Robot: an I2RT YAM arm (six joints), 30 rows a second.
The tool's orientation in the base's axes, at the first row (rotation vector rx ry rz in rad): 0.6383 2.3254 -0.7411
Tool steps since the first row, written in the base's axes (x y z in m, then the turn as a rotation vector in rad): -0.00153 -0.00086 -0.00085 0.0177 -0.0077 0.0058; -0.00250 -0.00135 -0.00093 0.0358 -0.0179 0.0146; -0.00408 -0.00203 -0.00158 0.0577 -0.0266 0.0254; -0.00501 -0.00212 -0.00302 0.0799 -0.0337 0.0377
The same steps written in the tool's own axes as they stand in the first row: 0.00142 -0.00124 0.00050 -0.0182 0.0029 0.0082; 0.00203 -0.00215 0.00047 -0.0393 0.0032 0.0161; 0.00339 -0.00335 0.00070 -0.0640 0.0062 0.0233; 0.00499 -0.00348 0.00134 -0.0896 0.0099 0.0287
